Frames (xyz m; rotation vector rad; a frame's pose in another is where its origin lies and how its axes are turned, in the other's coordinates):
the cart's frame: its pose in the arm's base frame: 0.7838 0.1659 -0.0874 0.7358 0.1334 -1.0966
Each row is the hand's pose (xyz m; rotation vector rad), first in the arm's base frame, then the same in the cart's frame.
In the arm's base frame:
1: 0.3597 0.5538 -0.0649 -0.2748 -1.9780 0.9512
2: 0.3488 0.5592 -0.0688 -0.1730 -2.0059 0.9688
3: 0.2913 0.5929 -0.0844 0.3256 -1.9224 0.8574
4: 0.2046 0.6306 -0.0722 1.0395 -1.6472 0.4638
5: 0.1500 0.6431 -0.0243 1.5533 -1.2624 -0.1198
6: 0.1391 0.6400 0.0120 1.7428 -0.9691 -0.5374
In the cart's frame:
1: -0.5058 -0.2508 -0.1100 0.4286 -1.7532 2.3981
2: -0.5133 -0.2605 -0.1135 0.5468 -1.6973 2.4065
3: -0.5593 -0.3081 -0.1312 0.8946 -1.2966 2.2424
4: -0.6344 -0.3661 -0.1229 1.2481 -0.7229 1.7245
5: -0.6912 -0.3863 -0.0804 1.3773 -0.3108 1.0398
6: -0.7101 -0.3790 -0.0483 1.3483 -0.1243 0.5864

